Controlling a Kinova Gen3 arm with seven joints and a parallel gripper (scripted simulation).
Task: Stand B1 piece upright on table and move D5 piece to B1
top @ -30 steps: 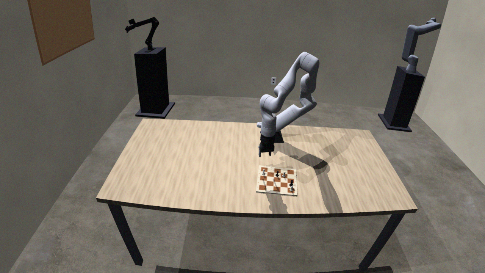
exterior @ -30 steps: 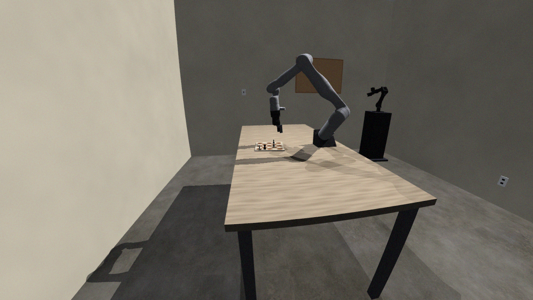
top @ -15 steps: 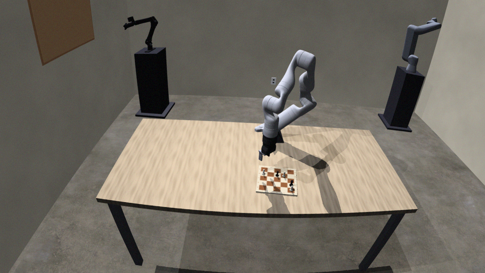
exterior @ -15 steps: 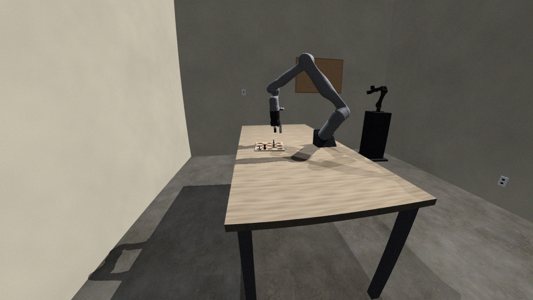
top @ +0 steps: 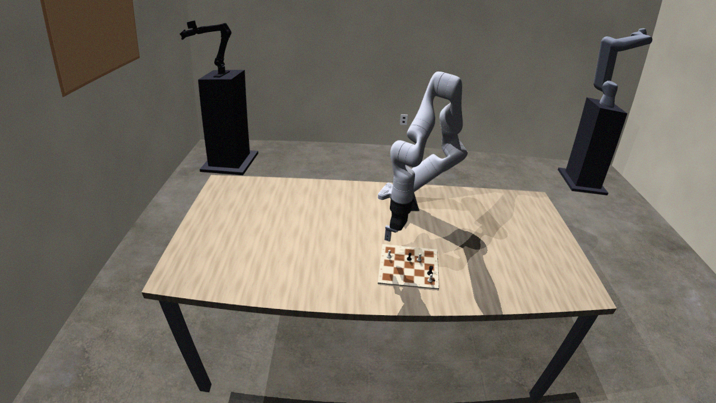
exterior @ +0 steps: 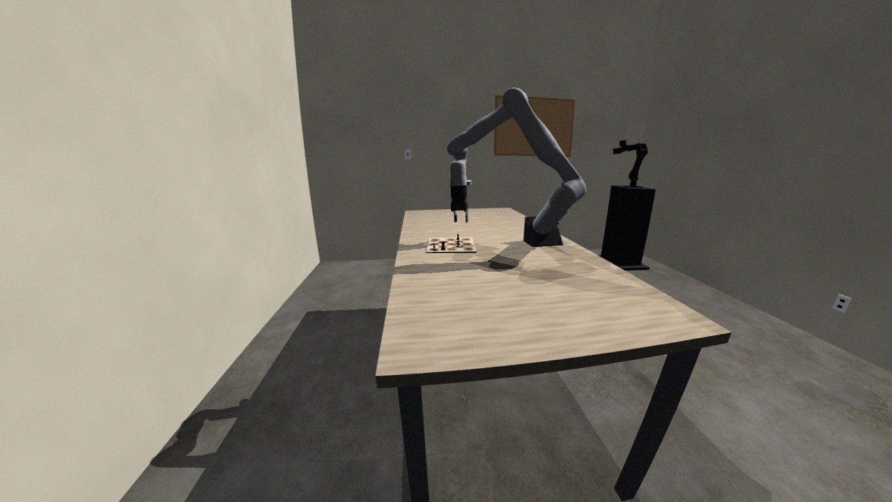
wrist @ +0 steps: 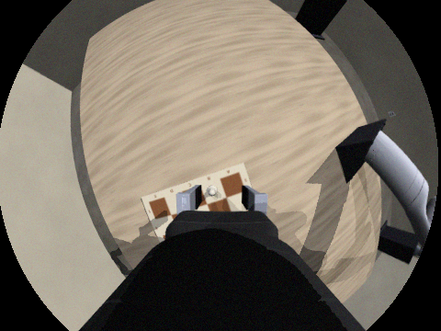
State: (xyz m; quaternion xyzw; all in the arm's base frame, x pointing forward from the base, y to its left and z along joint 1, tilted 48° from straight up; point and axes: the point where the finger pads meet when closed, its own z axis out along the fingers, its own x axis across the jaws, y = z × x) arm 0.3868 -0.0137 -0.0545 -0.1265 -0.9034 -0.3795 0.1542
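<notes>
Now: hand 5 cm short of the chessboard, 8 cm to the right of it and 11 cm above it.
</notes>
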